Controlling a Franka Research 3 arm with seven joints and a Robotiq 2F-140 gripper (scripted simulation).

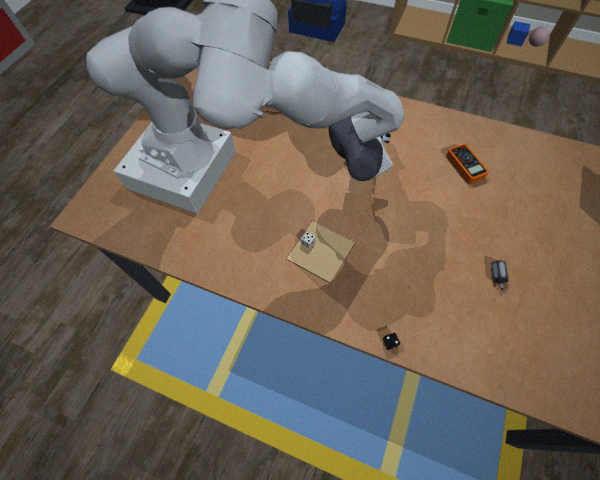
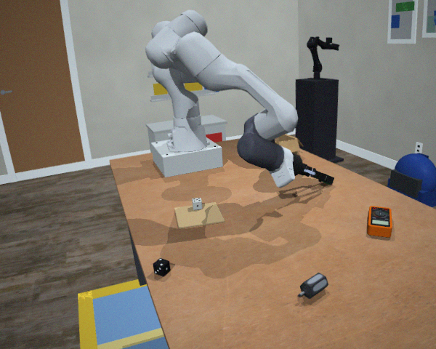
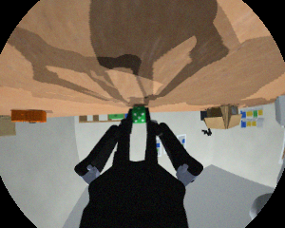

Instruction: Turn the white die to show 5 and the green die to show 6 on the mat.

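The green die lies 2 cm to the left of my hand and 1 cm below it. Also, from my hand: orange multimeter: 32 cm ahead, 6 cm to the right, 1 cm below; then cardboard box: 39 cm behind, 6 cm to the left, 1 cm above; then white die: 47 cm to the right, 6 cm behind, 1 cm below.
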